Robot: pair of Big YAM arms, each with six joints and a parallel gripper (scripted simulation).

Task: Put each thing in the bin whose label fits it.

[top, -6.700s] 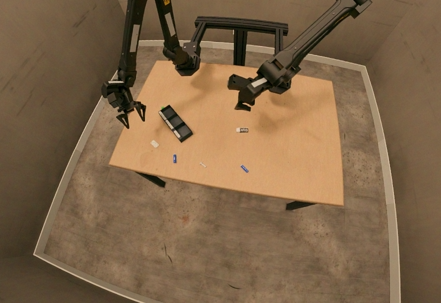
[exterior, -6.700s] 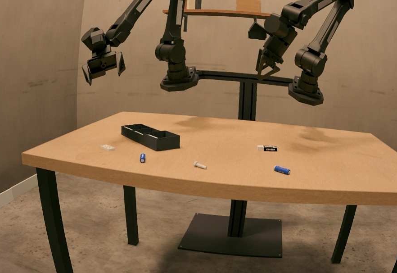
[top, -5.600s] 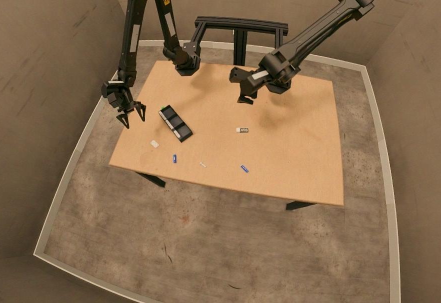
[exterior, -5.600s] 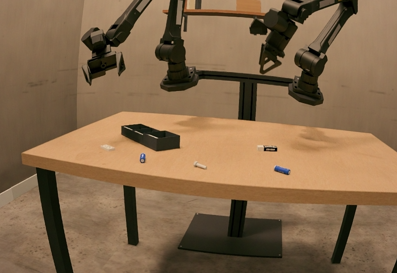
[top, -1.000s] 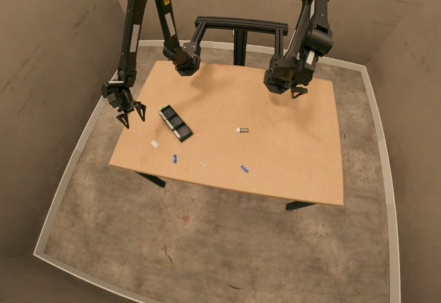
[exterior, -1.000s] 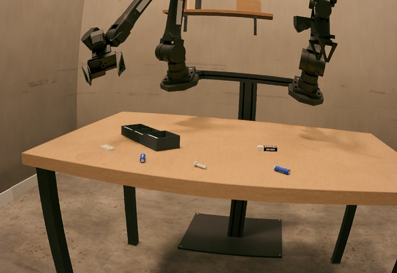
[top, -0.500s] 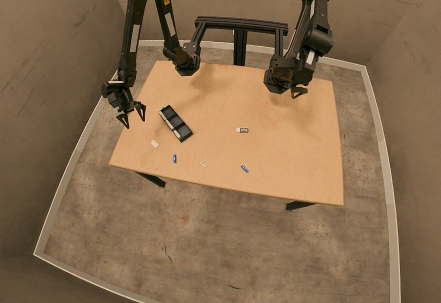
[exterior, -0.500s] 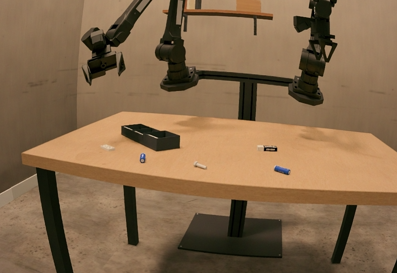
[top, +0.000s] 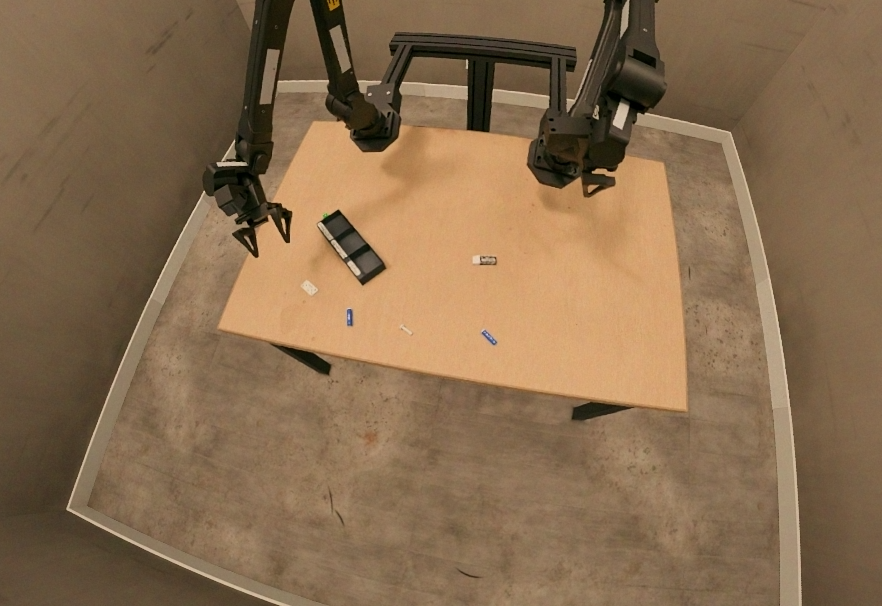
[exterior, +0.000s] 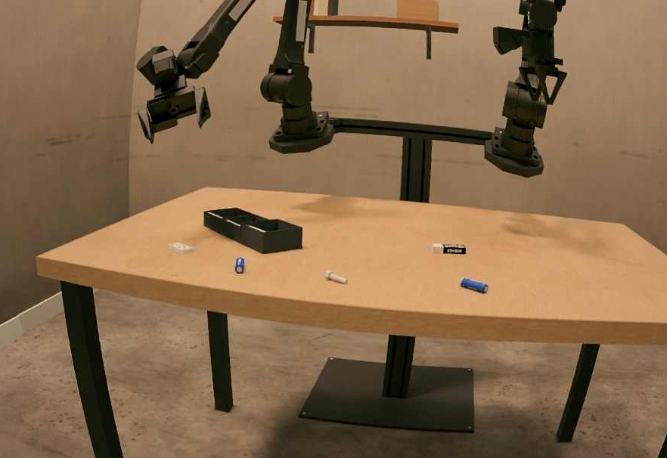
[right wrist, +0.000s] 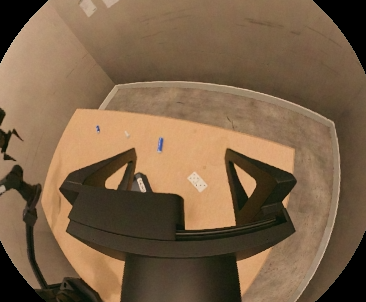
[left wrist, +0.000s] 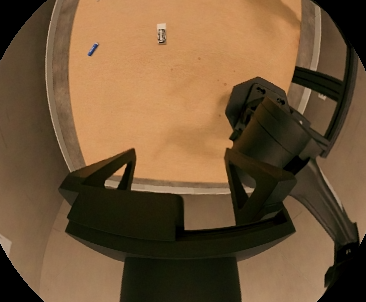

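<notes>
Right now my right hand is 200 mm above the black bin tray, 150 mm past it and 90 mm to the right of it. Also, from my right hand: green die (230 mm behind, 210 mm below, 30 mm to the right); then white bolt (320 mm to the left, 210 mm below, 40 mm ahead); then flat white block (210 mm below, 20 mm to the left).
</notes>
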